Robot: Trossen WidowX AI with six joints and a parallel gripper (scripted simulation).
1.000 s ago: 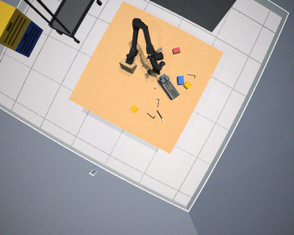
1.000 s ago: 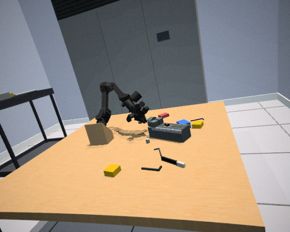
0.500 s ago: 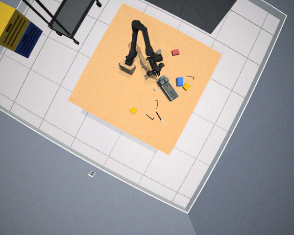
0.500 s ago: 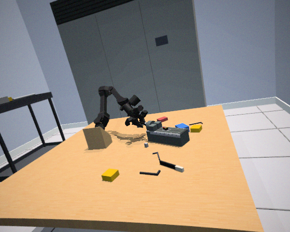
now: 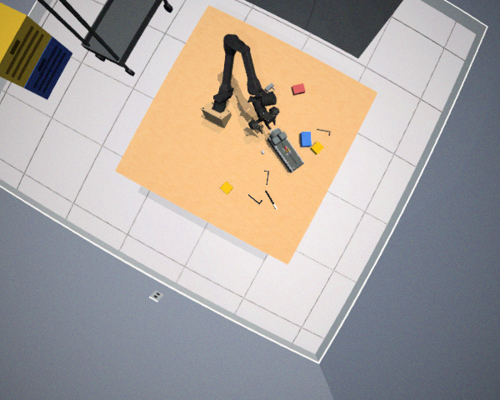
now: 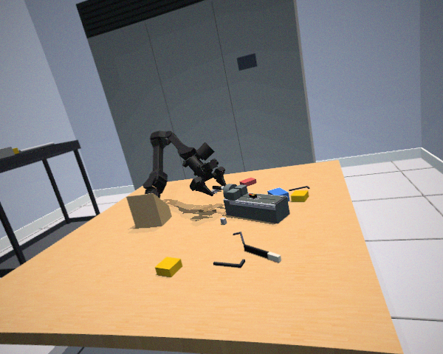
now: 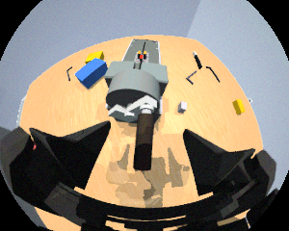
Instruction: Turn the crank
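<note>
Right now the dark crank handle is 1 cm behind my gripper tip, 1 cm to the left of it and 2 cm above it. The rest, counted from my gripper tip: small grey cube: 2 cm ahead, 12 cm to the right, 8 cm below; blue block: 24 cm ahead, 7 cm to the left, 8 cm below; red pointer: 14 cm ahead, 6 cm to the right, 1 cm below.
</note>
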